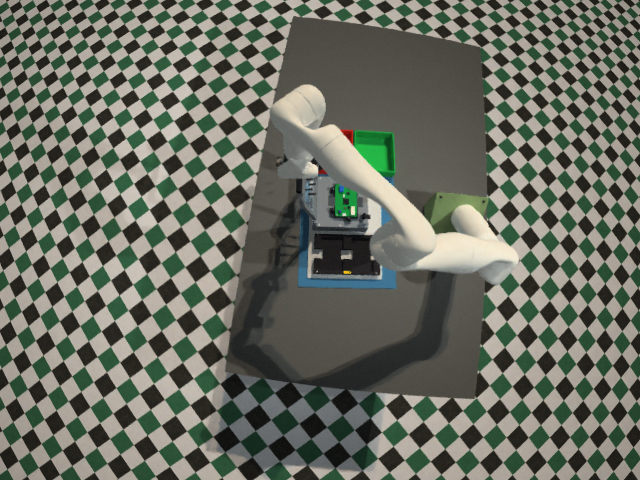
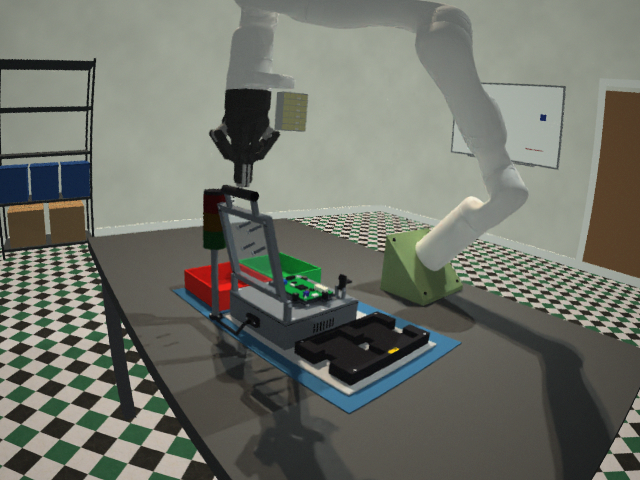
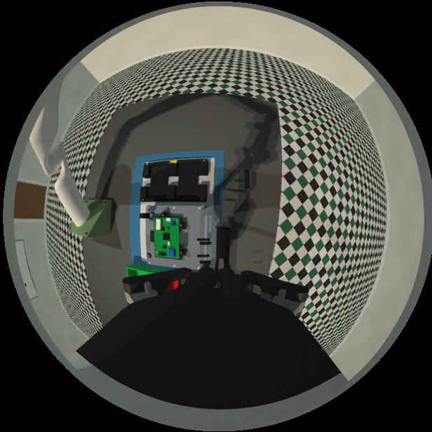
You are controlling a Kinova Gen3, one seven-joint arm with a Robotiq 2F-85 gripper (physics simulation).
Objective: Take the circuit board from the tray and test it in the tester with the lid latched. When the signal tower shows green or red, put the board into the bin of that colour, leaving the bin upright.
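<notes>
The green circuit board lies in the grey tester. The tester's framed lid stands open, steeply raised, with its black handle at the top. My gripper is shut and empty, pointing down close to the handle; contact is not clear. The signal tower has no lamp plainly lit. The black tray is empty. The red bin and green bin stand upright.
The tester and tray stand on a blue mat. A black latch post rises at the tester's side opposite the lid. The arm's green base stands beyond that side. The signal tower stands close to the lid.
</notes>
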